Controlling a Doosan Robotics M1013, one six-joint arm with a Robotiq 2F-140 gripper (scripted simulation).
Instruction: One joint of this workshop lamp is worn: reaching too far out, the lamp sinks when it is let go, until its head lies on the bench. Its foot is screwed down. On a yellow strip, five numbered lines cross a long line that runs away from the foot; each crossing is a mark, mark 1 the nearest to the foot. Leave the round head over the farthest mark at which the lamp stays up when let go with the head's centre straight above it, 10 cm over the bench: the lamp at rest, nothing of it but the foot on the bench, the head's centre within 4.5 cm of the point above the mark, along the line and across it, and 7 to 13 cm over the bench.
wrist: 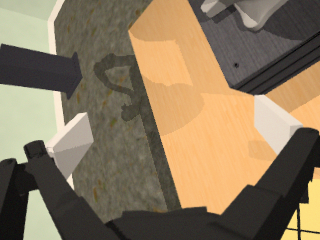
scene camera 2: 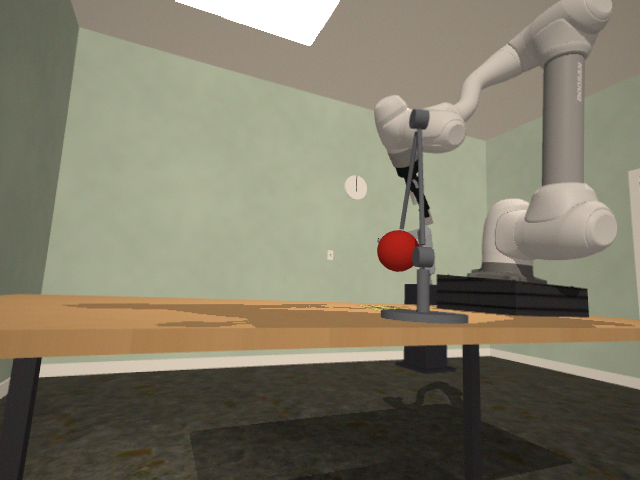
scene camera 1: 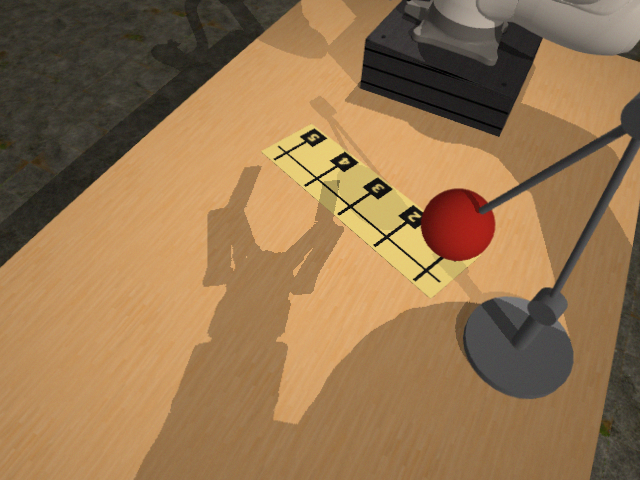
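A yellow strip (scene camera 1: 390, 223) is 900 mm from the lens, while a red round lamp head (scene camera 1: 454, 226) is 680 mm from the lens. The yellow strip and the red round lamp head have their marked spots 240 mm apart.
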